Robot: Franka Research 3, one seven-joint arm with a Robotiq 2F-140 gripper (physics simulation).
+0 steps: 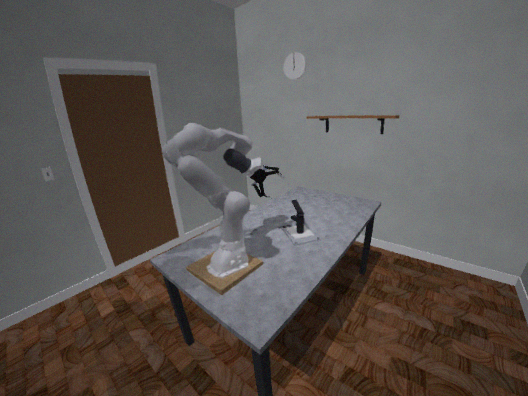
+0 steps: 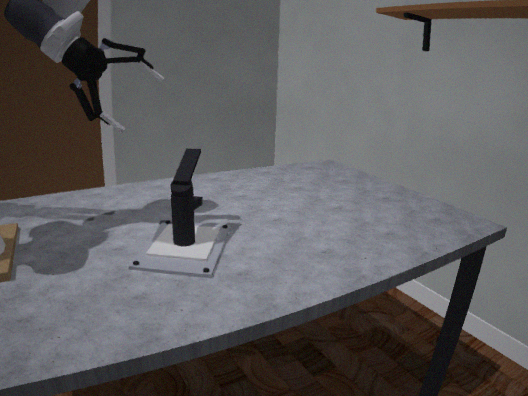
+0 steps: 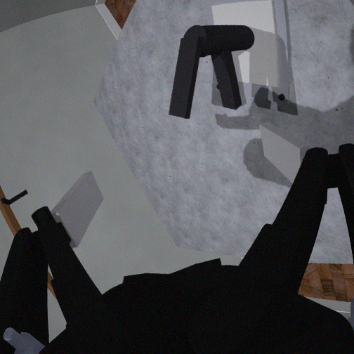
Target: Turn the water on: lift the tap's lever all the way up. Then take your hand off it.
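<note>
A black tap (image 1: 300,225) (image 2: 183,222) (image 3: 230,39) stands upright on a white pad on a grey base plate (image 1: 306,241) (image 2: 170,267). Its flat lever (image 1: 297,206) (image 2: 188,166) (image 3: 185,77) slants steeply upward from the top of the body, above the short spout (image 2: 198,201) (image 3: 227,82). My gripper (image 1: 275,185) (image 2: 138,100) (image 3: 176,162) is wide open with nothing between its fingers. It hangs in the air above the tap's height, on the robot base's side, apart from the lever. The fingers touch neither lever nor tap body.
The tap's plate rests on the grey table (image 1: 285,280) (image 2: 310,260). The robot's base stands on a wooden board (image 1: 222,287) (image 2: 9,250) at one end. A wall shelf (image 1: 352,117) (image 2: 460,10) and a clock (image 1: 294,66) are on the wall beyond. A brown door (image 1: 120,165) is at the left.
</note>
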